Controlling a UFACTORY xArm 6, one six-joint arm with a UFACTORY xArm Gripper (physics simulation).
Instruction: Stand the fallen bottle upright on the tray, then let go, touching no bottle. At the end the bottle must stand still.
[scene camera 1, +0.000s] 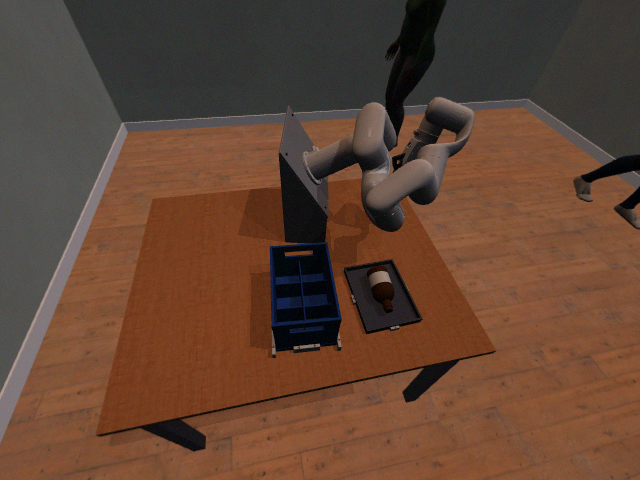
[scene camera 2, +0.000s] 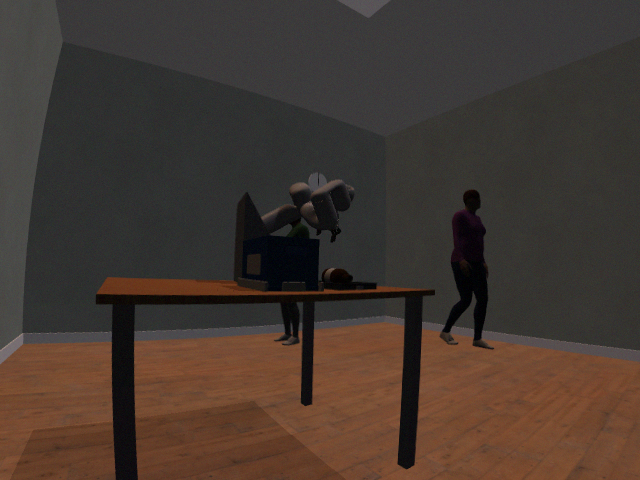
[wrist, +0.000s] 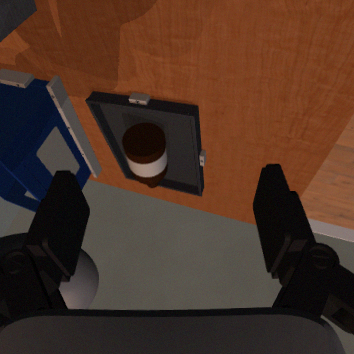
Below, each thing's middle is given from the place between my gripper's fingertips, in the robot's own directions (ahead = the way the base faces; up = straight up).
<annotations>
My hand is 32 cm short of the brown bottle (scene camera 1: 382, 290), 12 cm to the left of it and 19 cm above it.
</annotations>
